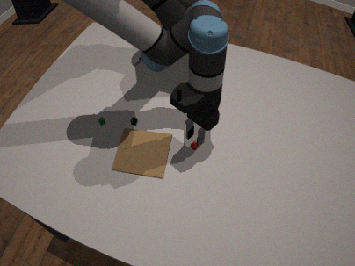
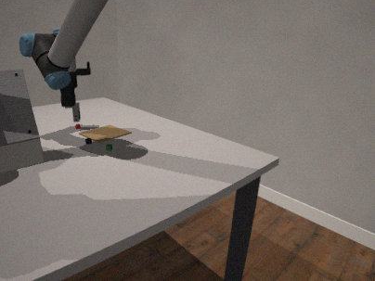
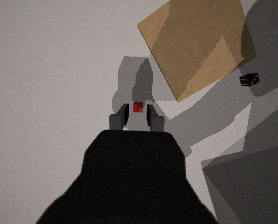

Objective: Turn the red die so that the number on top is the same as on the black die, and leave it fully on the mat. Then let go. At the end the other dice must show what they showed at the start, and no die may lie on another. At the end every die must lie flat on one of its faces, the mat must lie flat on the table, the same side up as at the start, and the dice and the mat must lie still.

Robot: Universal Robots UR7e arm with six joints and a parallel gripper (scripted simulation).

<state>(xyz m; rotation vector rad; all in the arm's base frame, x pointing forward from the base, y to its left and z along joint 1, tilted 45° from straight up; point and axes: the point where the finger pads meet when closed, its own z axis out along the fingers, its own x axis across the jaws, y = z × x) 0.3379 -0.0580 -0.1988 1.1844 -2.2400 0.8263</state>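
The red die lies 40 mm below my hand. Round my hand: green die: 30 mm behind, 280 mm to the right, 40 mm below; then black die: 50 mm behind, 180 mm to the right, 40 mm below; then tan mat: 40 mm ahead, 130 mm to the right, 50 mm below.
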